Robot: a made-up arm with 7 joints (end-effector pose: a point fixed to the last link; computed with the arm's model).
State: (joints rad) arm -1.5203 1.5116 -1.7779 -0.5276 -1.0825 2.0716 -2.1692
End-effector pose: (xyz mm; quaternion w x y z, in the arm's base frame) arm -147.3 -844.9 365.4 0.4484 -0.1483 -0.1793 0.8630
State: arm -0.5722 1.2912 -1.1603 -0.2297 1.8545 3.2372 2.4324
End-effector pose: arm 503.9 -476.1 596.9 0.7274 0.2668 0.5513 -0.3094
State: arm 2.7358 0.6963 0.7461 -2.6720 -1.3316 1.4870 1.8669
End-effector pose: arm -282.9 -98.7 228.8 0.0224 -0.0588 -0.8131 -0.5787
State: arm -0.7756 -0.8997 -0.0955 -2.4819 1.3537 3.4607 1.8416
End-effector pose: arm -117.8 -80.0 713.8 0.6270 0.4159 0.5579 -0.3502
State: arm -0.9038 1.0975 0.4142 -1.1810 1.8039 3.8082 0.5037
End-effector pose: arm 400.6 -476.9 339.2 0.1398 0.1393 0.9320 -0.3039
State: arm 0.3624 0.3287 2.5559 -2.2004 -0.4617 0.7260 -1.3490
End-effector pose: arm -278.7 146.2 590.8 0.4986 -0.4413 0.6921 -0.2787
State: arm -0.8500 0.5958 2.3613 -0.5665 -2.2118 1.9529 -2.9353
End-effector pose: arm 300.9 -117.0 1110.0 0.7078 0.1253 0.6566 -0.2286
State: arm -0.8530 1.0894 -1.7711 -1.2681 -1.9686 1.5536 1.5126
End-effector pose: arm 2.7 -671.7 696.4 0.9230 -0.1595 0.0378 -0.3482
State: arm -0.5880 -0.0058 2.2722 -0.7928 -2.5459 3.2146 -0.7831
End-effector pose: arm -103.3 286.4 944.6 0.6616 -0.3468 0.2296 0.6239
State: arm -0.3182 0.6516 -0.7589 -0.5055 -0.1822 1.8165 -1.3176
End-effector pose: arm 553.0 -307.0 923.9 0.4675 0.8500 0.2223 -0.0975
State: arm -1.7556 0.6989 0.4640 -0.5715 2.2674 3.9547 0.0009
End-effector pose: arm -82.2 -530.0 693.9 0.1822 0.5154 0.6399 -0.5400
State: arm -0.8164 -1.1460 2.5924 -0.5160 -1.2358 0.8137 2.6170
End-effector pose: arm -406.3 694.9 525.0 0.3178 -0.5021 0.4257 -0.6825
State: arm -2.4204 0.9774 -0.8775 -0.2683 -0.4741 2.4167 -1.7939
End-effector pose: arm -534.2 -489.4 767.0 0.0374 0.6512 -0.1568 -0.7416
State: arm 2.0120 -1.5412 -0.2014 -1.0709 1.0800 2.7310 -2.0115
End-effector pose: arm 440.5 -561.5 638.0 0.4578 0.0889 0.1211 -0.8763
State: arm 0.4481 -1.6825 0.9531 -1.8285 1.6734 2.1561 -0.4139
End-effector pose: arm -520.9 133.2 611.0 0.4166 -0.3724 -0.7307 -0.3922
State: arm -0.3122 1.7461 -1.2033 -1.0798 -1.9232 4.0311 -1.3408
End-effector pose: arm 448.2 -342.6 82.8 0.1160 0.0474 -0.9791 0.1604
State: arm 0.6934 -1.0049 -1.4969 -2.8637 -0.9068 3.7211 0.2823
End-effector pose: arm 50.7 -270.0 528.5 0.2748 -0.6797 0.1737 -0.6576
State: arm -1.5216 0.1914 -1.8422 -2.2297 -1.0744 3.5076 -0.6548
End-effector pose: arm -353.1 -88.2 674.9 0.3461 0.6635 -0.5306 -0.3980
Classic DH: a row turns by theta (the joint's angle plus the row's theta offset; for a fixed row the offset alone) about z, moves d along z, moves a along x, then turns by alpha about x. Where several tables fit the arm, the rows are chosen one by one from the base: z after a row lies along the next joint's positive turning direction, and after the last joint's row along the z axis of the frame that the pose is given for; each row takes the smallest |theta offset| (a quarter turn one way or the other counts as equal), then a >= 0, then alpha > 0; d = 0 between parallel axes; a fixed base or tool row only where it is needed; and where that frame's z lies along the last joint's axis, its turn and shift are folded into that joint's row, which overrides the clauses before.
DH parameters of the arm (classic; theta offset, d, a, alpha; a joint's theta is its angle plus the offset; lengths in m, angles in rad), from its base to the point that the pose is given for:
joint 1: 0 0.3282 0 -1.5708
joint 2: 0 0 0 1.5708
joint 3: 0 0.4248 0.0529 1.5708
joint 4: 0 0 -0.0679 -1.5708
joint 5: 0 0.316 0 1.5708
joint 6: 0 0 0.1206 1.5708
joint 7: 0 0 0 0

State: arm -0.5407 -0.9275 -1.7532 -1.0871 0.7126 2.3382 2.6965
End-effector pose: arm -731.1 50.8 671.4 0.7076 0.6455 0.0943 -0.2715
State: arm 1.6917 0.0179 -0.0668 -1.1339 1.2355 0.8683 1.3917
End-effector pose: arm -96.7 411.4 956.5 0.0845 0.7660 0.3998 -0.4963
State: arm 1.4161 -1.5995 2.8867 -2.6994 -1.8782 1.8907 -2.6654
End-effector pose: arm -45.2 -45.2 38.7 0.5653 0.1504 -0.7428 -0.3258
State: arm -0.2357 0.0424 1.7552 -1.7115 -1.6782 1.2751 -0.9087
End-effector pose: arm 78.0 483.3 765.4 0.7372 0.2872 0.6060 0.0822
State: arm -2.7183 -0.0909 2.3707 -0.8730 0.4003 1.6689 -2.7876
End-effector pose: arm 377.1 -90.8 1068.7 0.3476 0.2559 0.8870 0.1642
